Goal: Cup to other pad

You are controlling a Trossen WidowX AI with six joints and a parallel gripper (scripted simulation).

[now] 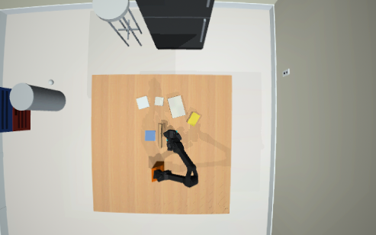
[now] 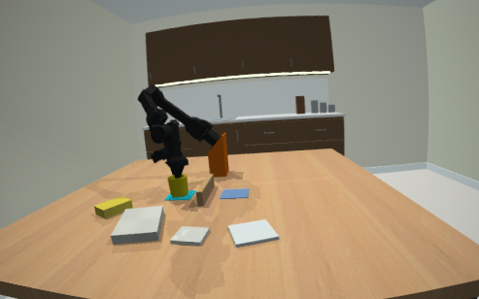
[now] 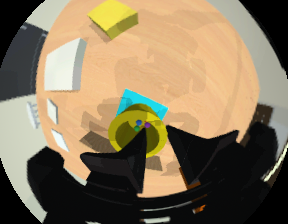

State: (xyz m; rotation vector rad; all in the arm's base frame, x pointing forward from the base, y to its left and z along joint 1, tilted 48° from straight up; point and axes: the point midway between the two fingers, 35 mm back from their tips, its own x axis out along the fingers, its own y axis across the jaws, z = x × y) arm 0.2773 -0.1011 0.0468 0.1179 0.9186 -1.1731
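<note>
Now: the olive-yellow cup 2 cm ahead of my gripper tip, 1 cm to the left of it and 1 cm below it. Round my gripper tip: cyan pad (2 cm ahead, 2 cm to the left, 6 cm below); low wooden bar (2 cm ahead, 12 cm to the left, 3 cm below); grey tray (29 cm ahead, 1 cm to the right, 4 cm below).
</note>
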